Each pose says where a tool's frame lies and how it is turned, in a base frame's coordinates. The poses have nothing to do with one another.
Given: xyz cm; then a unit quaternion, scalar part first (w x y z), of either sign.
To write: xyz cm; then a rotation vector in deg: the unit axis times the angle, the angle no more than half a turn. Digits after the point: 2 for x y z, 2 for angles.
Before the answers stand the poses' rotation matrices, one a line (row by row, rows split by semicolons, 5 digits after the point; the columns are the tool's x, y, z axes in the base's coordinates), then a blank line. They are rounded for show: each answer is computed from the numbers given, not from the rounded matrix.
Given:
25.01 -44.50 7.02 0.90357 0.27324 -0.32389 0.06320
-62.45 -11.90 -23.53 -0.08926 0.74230 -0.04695 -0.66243
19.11 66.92 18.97 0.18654 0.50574 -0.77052 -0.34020
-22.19 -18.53 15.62 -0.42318 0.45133 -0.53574 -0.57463
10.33 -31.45 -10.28 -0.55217 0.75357 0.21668 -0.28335
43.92 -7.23 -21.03 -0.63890 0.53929 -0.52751 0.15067
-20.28 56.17 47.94 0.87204 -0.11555 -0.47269 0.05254
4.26 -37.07 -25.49 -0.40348 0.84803 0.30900 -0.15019
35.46 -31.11 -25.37 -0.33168 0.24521 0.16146 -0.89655
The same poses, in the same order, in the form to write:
0.78220 -0.29121 -0.55078; -0.06279 0.84269 -0.53472; 0.61985 0.45284 0.64087
0.11796 -0.18796 -0.97507; 0.04856 -0.97966 0.19472; -0.99183 -0.07031 -0.10643
-0.41886 -0.65244 -0.63157; -0.90628 0.25699 0.33558; -0.05664 0.71294 -0.69894
-0.23444 -0.96994 -0.06527; 0.00275 -0.06780 0.99770; -0.97213 0.23372 0.01856
0.74552 0.01365 -0.66634; 0.63948 -0.29631 0.70941; -0.18776 -0.95499 -0.22964
0.39806 -0.37644 0.83657; -0.76149 0.37293 0.53015; -0.51155 -0.84807 -0.13821
0.54761 0.01760 -0.83655; 0.20087 0.96778 0.15186; 0.81227 -0.25120 0.52643
0.76392 0.40289 -0.50409; 0.64529 -0.48344 0.59152; -0.00538 -0.77715 -0.62929
-0.65972 -0.51555 -0.54679; 0.67391 -0.72784 -0.12685; -0.33258 -0.45217 0.82761

25.01 -44.50 7.02 32.36 -38.36 7.48
-62.45 -11.90 -23.53 -126.52 8.00 112.90
19.11 66.92 18.97 81.59 -124.31 -54.88
-22.19 -18.53 15.62 -64.72 76.83 82.40
10.33 -31.45 -10.28 -102.11 -29.36 38.39
43.92 -7.23 -21.03 -70.51 68.97 -19.70
-20.28 56.17 47.94 -13.84 -56.60 6.29
4.26 -37.07 -25.49 -122.72 -44.72 21.73
35.46 -31.11 -25.37 -36.72 -24.18 134.24

